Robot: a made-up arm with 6 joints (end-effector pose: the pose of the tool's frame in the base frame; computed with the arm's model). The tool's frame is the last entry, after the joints. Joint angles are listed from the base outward.
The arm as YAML. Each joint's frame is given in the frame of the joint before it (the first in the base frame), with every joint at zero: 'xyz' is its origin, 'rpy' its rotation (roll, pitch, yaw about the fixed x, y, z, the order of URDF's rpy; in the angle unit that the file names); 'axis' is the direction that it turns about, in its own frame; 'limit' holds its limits. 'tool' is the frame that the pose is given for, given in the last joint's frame.
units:
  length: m
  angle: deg
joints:
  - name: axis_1
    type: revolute
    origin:
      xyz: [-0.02, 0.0, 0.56]
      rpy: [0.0, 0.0, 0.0]
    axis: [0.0, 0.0, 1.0]
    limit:
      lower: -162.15
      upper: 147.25
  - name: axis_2
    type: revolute
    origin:
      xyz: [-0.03, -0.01, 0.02]
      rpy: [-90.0, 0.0, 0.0]
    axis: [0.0, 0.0, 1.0]
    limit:
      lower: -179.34
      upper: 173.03
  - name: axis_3
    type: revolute
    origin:
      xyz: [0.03, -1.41, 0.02]
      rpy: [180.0, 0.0, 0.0]
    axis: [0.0, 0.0, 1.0]
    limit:
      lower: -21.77
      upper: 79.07
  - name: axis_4
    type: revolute
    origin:
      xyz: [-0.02, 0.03, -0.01]
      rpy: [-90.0, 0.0, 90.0]
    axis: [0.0, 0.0, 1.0]
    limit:
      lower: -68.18
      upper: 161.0
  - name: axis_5
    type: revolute
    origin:
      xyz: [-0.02, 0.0, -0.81]
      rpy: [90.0, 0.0, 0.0]
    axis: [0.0, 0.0, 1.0]
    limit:
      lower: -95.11
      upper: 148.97
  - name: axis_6
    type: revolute
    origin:
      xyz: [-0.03, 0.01, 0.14]
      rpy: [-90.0, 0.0, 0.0]
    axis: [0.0, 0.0, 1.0]
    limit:
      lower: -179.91
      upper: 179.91
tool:
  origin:
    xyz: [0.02, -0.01, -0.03]
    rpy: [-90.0, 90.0, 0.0]
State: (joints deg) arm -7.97 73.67 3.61 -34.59 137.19 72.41
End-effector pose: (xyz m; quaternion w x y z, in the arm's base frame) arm 1.5178 -0.3005 0.1970 0.0130 -0.7808 0.2597 -0.5681
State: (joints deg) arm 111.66 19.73 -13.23 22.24 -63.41 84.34
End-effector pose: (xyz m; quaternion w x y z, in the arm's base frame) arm -0.3424 1.1084 1.4991 0.6885 0.4439 0.4995 -0.2818
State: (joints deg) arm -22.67 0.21 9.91 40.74 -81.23 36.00
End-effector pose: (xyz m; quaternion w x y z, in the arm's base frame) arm 0.6429 -0.3961 2.2088 0.1991 -0.6809 0.6157 0.3431
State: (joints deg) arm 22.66 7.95 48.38 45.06 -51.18 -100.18
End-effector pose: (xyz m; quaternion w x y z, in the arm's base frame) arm 0.6938 0.1506 2.5450 0.9766 -0.1930 0.0244 -0.0912
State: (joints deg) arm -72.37 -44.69 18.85 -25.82 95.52 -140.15
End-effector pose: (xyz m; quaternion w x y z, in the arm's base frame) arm -0.3093 0.5380 2.3423 0.2629 -0.3104 -0.8809 0.2419
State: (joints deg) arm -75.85 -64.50 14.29 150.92 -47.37 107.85
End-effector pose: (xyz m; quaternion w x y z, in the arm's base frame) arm -0.2356 1.2535 2.0090 0.3301 -0.3958 -0.7858 -0.3418
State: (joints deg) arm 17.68 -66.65 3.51 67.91 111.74 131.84
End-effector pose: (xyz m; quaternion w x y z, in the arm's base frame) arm -1.1319 -0.3686 1.9828 0.3472 -0.1799 -0.1403 0.9096
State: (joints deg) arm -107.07 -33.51 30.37 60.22 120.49 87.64
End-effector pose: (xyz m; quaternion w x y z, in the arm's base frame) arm 0.1111 0.5421 2.5480 0.9540 0.1914 0.1711 0.1551
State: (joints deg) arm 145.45 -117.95 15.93 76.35 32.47 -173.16
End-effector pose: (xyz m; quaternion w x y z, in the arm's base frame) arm 1.6406 -1.0680 0.4455 0.0551 -0.7921 0.4880 -0.3624
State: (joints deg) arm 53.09 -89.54 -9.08 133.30 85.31 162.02
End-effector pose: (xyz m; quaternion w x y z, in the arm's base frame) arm -0.9561 -1.0757 1.4676 0.5372 -0.3576 -0.4020 0.6495
